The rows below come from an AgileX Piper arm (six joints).
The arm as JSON. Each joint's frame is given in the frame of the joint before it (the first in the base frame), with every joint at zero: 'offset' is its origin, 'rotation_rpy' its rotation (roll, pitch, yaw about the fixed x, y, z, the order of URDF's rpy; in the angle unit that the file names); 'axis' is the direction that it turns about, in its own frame. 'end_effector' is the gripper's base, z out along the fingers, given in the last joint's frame.
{
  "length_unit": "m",
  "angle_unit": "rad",
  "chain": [
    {
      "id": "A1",
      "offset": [
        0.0,
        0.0,
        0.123
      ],
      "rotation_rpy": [
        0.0,
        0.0,
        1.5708
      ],
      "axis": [
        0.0,
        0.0,
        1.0
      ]
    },
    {
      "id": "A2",
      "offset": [
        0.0,
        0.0,
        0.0
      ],
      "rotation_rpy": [
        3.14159,
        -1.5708,
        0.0
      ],
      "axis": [
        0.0,
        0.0,
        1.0
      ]
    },
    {
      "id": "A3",
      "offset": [
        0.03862,
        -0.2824,
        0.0
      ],
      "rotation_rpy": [
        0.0,
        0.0,
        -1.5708
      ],
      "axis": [
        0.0,
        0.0,
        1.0
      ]
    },
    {
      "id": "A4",
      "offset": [
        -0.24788,
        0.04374,
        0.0
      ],
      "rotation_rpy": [
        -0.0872,
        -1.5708,
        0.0
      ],
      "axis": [
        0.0,
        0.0,
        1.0
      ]
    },
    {
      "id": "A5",
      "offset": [
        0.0,
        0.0,
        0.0
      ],
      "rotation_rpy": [
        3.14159,
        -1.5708,
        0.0
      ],
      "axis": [
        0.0,
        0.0,
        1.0
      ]
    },
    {
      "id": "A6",
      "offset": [
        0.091,
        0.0,
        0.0
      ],
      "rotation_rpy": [
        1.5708,
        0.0,
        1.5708
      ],
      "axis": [
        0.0,
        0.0,
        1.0
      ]
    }
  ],
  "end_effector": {
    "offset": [
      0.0,
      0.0,
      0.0
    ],
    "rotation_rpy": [
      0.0,
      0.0,
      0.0
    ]
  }
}
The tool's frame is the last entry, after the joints.
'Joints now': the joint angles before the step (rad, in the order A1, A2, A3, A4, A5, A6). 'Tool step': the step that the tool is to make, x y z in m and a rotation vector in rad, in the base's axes. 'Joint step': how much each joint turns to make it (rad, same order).
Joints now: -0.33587 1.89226 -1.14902 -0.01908 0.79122 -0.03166
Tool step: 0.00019 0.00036 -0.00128 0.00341 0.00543 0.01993
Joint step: 0.00016 0.00410 -0.00084 0.00538 0.00271 -0.02326
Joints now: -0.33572 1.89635 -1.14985 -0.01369 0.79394 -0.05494
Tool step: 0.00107 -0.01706 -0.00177 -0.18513 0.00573 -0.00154
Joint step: 0.00022 0.01277 -0.00129 -0.26126 -0.05055 0.17101
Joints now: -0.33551 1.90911 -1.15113 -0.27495 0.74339 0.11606
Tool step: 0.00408 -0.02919 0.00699 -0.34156 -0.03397 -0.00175
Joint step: -0.00131 0.01536 0.00110 -0.52849 -0.03814 0.37877
